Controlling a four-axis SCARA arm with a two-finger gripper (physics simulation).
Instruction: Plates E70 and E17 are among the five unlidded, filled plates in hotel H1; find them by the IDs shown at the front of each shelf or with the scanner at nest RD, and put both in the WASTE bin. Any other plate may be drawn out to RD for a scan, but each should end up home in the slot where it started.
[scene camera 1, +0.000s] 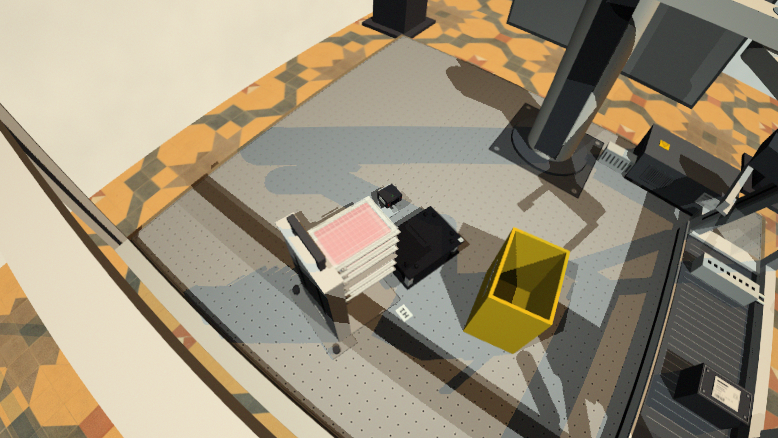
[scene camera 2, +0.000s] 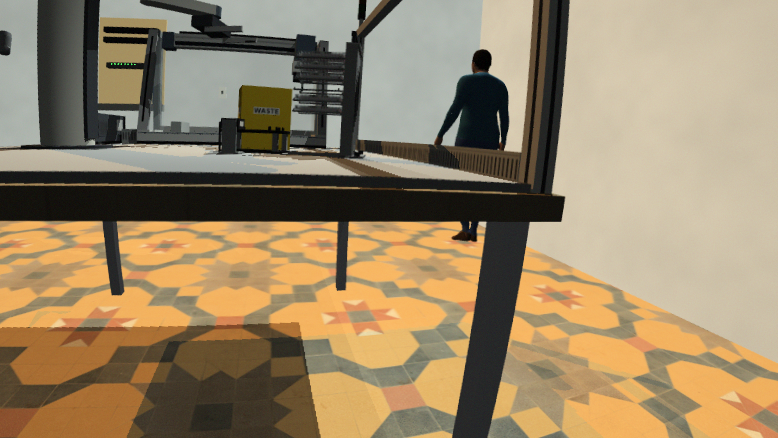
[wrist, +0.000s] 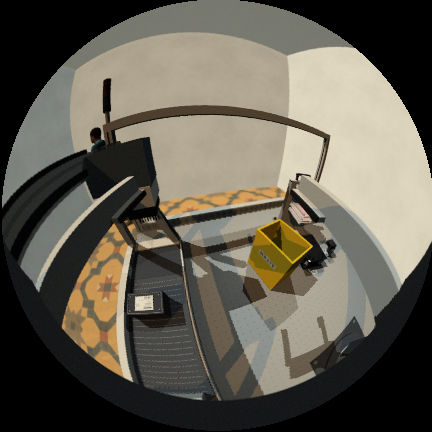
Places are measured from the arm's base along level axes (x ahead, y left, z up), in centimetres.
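Where they show: gripper, fingertip midpoint: (scene camera 1: 773, 248) (scene camera 2: 249, 34) (wrist: 217, 180); arm's base at its link origin: (scene camera 1: 548, 148).
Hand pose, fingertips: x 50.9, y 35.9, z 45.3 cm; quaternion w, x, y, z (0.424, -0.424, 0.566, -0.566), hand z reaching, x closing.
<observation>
Each offset is from my fingertips to the centre of the thing. "*": to the spot under its first point. Level surfaces: height alone.
Hotel H1 @[dx +26.6, dy -54.9, dz -27.9 cm] (scene camera 1: 329, 280) (scene camera 2: 350, 103) holds a stack of flat plates (scene camera 1: 354, 231) (wrist: 299, 212); the top one has pink-filled wells and no lid. The shelf IDs are not legible. The black nest RD @[dx +6.6, dy -48.1, dz -40.5 cm] (scene camera 1: 427, 244) stands beside the hotel with no plate on it, and the small black scanner @[dx +1.6, dy -60.8, dz -39.9 cm] (scene camera 1: 389, 194) (scene camera 2: 229, 136) is next to it. The yellow WASTE bin @[dx +7.9, dy -24.9, dz -34.1 cm] (scene camera 1: 506, 323) (scene camera 2: 265, 97) (wrist: 274, 272) is open at the top; no plate shows in the visible part of its inside. My gripper (wrist: 217, 180) is open and empty, its fingers wide apart, high above the bench.
The arm's column (scene camera 1: 579, 92) (scene camera 2: 60, 70) stands on the bench. A dark ribbed deck @[dz -39.2 cm] (scene camera 1: 702, 326) (wrist: 162, 350) with a labelled black box @[* dx +2.2, dy +21.1, dz -32.0 cm] (scene camera 1: 724, 392) (wrist: 145, 303) runs along one bench side, below a gantry frame (scene camera 2: 234, 42). A person (scene camera 2: 481, 108) stands beyond the bench.
</observation>
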